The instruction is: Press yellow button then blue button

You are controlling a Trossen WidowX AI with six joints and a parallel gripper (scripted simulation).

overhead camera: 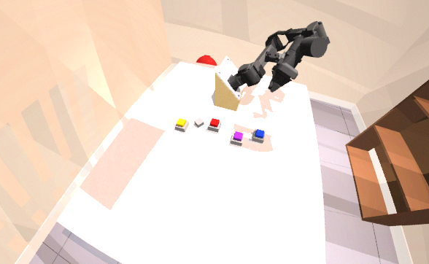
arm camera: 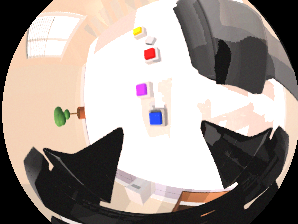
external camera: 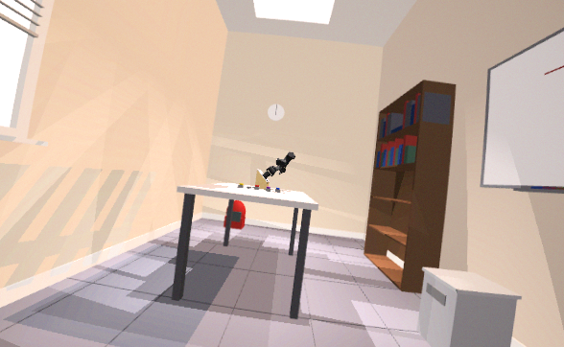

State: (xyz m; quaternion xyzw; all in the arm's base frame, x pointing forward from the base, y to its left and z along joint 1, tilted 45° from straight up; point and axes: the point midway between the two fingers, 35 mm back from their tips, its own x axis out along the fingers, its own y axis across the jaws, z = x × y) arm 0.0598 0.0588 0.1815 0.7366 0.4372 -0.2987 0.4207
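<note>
The yellow button lies 16 cm ahead of my gripper tip, 31 cm to the right of it and 16 cm below it. From my gripper tip the other things lie so: purple button 14 cm ahead, 6 cm to the right, 16 cm below; then red button 11 cm ahead, 18 cm to the right, 16 cm below; then blue button 9 cm ahead, 2 cm to the left, 16 cm below.
</note>
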